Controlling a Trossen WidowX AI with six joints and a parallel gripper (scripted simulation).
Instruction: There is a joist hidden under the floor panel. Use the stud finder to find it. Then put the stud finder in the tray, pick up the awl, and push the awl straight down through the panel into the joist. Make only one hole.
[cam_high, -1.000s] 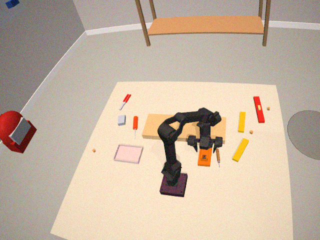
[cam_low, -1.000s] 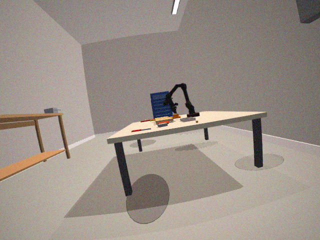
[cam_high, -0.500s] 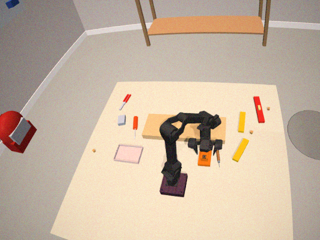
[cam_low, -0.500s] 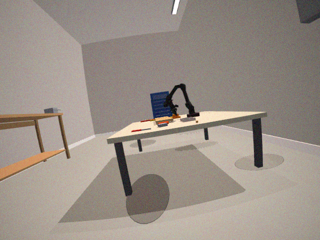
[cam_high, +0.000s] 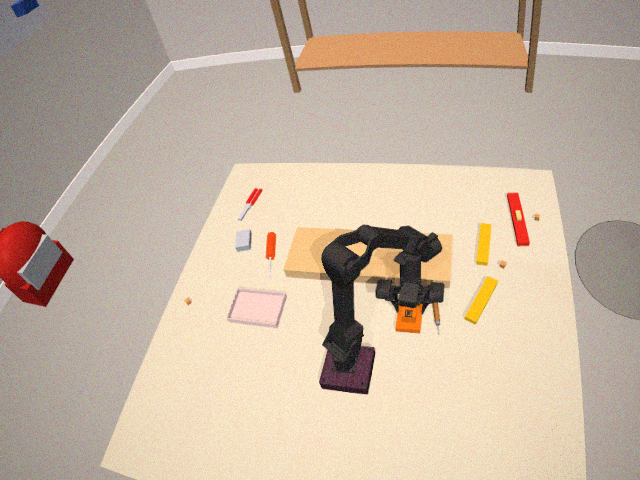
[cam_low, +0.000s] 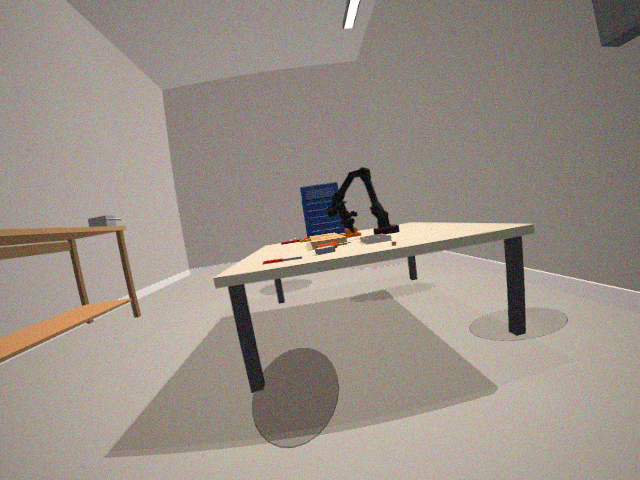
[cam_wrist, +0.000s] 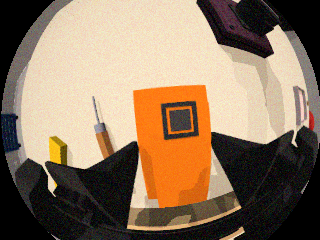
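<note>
The orange stud finder is 1 cm behind my gripper tip and 2 cm above it. From my gripper tip the other things lie so: pink tray (2 cm behind, 47 cm to the left, 1 cm below); red level (40 cm ahead, 34 cm to the right, 1 cm below); awl (1 cm behind, 8 cm to the right, 2 cm below).
</note>
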